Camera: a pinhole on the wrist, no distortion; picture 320 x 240 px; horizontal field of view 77.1 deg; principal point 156.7 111.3 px. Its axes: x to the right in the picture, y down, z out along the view. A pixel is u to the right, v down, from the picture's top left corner.
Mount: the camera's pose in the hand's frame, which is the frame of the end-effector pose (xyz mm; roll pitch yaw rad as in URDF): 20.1 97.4 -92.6 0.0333 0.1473 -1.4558
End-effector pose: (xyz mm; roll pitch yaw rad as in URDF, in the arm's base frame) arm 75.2 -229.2 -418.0 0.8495 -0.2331 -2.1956
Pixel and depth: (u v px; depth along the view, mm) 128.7 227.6 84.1
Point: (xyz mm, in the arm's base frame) 105.7 -309.5 -332.4
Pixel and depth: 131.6 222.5 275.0
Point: -48.0 -277.5 -180.7
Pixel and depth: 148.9 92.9 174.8
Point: 81.5 -202.9 -310.4
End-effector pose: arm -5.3 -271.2 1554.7 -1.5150 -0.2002 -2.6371
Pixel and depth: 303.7 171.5 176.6
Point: -38.5 -360.2 1624.2
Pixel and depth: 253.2 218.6 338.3
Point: -63.8 -553.0 1700.3
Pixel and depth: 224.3 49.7 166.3
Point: 46.5 -313.9 1541.1
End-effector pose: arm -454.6 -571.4 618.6 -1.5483 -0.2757 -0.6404
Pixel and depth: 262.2 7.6 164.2
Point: -471.4 -491.8 624.7
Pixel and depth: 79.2 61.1 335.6
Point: -329.3 -341.6 442.4
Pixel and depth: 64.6 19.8 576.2
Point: -314.1 -36.9 320.4
